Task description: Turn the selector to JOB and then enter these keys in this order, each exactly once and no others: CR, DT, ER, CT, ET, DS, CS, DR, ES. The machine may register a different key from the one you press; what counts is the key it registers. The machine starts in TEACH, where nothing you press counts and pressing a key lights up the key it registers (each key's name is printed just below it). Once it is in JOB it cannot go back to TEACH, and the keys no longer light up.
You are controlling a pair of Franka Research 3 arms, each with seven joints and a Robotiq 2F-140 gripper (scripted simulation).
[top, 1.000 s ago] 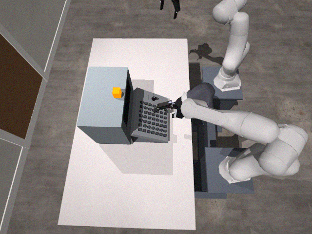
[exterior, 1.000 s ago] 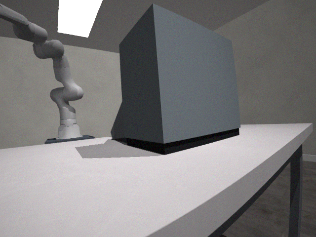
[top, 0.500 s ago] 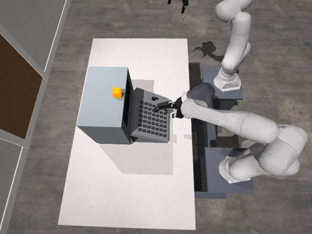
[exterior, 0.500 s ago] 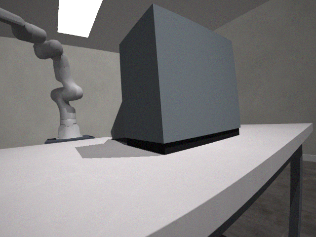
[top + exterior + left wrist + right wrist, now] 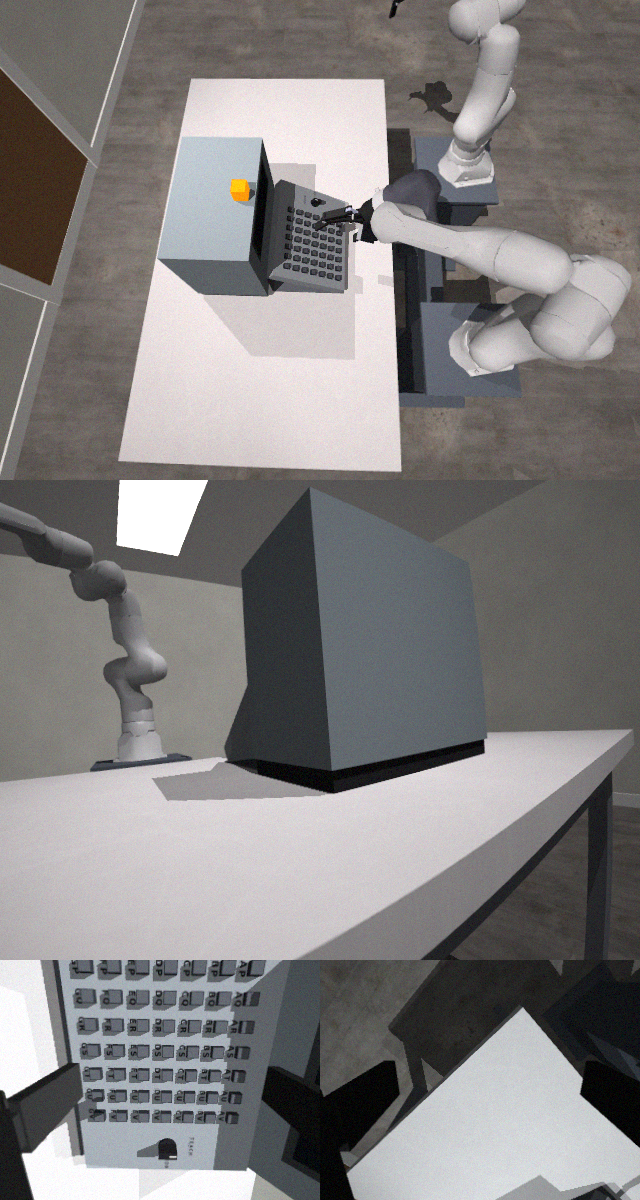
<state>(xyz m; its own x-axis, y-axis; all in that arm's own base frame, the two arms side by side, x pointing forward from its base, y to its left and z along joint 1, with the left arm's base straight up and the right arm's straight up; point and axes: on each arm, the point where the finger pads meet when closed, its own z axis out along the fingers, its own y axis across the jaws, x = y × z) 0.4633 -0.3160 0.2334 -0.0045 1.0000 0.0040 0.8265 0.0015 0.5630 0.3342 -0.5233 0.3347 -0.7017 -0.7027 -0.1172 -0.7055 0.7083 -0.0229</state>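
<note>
Right now my left hand is 11 cm short of the sloped key panel, 5 cm to the left of it and 15 cm above it. Also, from my left hand: black selector (8 cm ahead, 16 cm to the right, 10 cm below).
</note>
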